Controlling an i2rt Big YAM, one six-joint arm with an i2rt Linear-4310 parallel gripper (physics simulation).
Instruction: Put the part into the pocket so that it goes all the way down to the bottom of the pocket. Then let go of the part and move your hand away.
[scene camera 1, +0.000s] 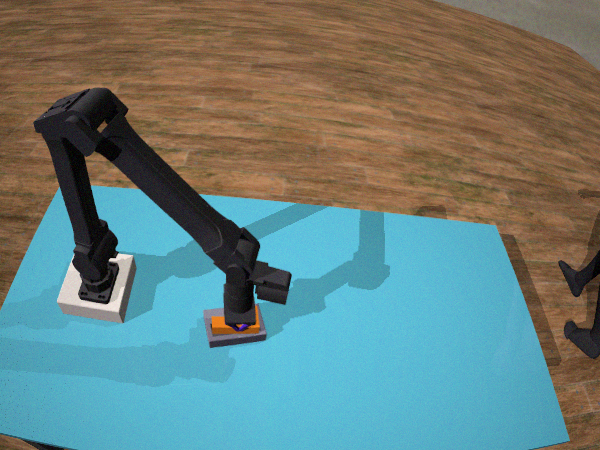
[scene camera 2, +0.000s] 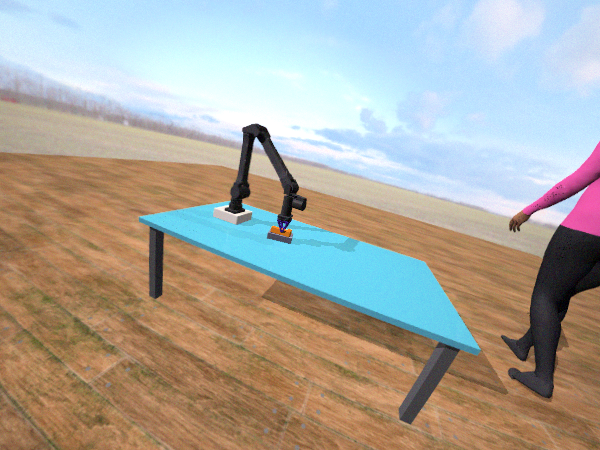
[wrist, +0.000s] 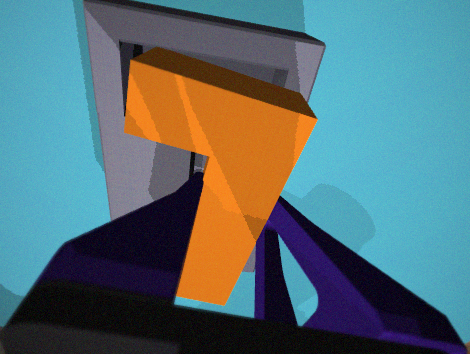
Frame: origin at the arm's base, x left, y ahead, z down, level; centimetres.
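Seen in the pictures: gripper, fingertip midpoint: (scene camera 1: 238, 324) (scene camera 2: 282, 231) (wrist: 232, 192); arm's base, origin of the base link: (scene camera 1: 99, 282) (scene camera 2: 234, 210).
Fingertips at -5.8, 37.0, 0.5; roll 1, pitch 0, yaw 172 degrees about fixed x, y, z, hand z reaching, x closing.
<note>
Offsets run from my fingertips to a thing's top centre, as dx, dy, dz. Level surfaces: height alone.
The orange L-shaped part {+1.3, -1.1, -1.5} (scene camera 1: 220, 326) (scene camera 2: 287, 232) (wrist: 240, 130) is over the grey block with the pocket {+1.6, -1.1, +1.6} (scene camera 1: 237, 341) (scene camera 2: 280, 238) (wrist: 102, 125). In the wrist view it is turned relative to the pocket outline, stands above the block's top face, and one corner reaches over the right rim. Open pocket shows beyond its far edge and at its inner corner. My gripper (scene camera 1: 240, 327) (scene camera 2: 283, 230) (wrist: 232, 192) is shut on the long leg of the part, with a purple finger on each side. The part's underside and the pocket floor under it are hidden.
The block stands on the blue table {dz +5.2} (scene camera 1: 400, 360) (scene camera 2: 350, 280). The arm's white base block (scene camera 1: 123, 295) (scene camera 2: 232, 216) stands to the left of it. A person (scene camera 1: 582, 340) (scene camera 2: 555, 270) is beyond the table's right end.
</note>
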